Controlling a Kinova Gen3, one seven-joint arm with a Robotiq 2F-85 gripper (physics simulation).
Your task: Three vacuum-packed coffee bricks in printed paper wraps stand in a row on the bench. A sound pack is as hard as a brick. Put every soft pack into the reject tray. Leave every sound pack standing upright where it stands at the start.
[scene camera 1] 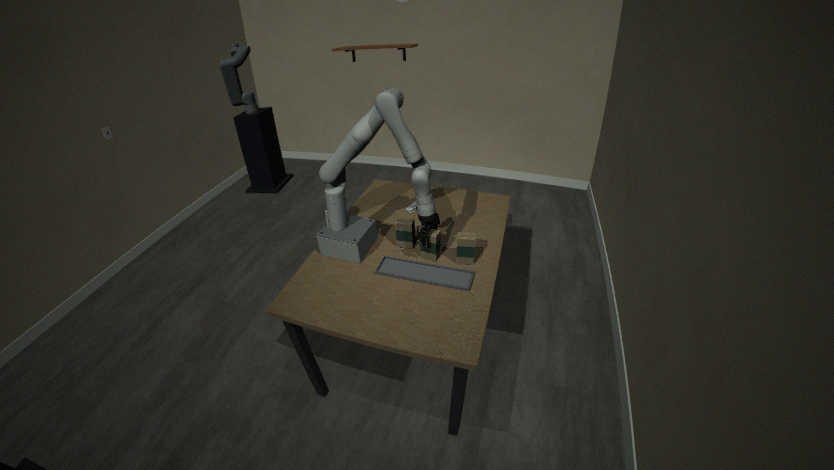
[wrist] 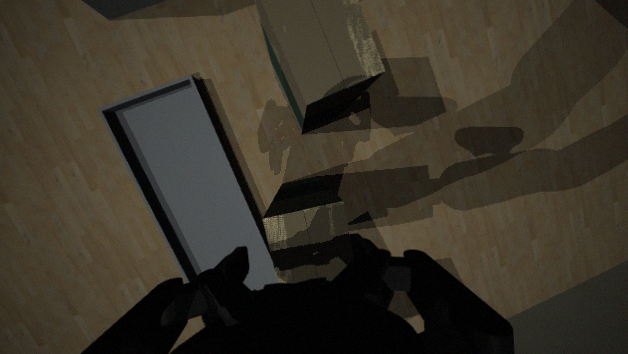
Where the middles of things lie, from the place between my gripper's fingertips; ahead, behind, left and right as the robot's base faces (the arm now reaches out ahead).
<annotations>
Right now my hand is 11 cm to the left of the grey reject tray (scene camera 1: 446,276), 11 cm above it and 1 cm past it.
</annotations>
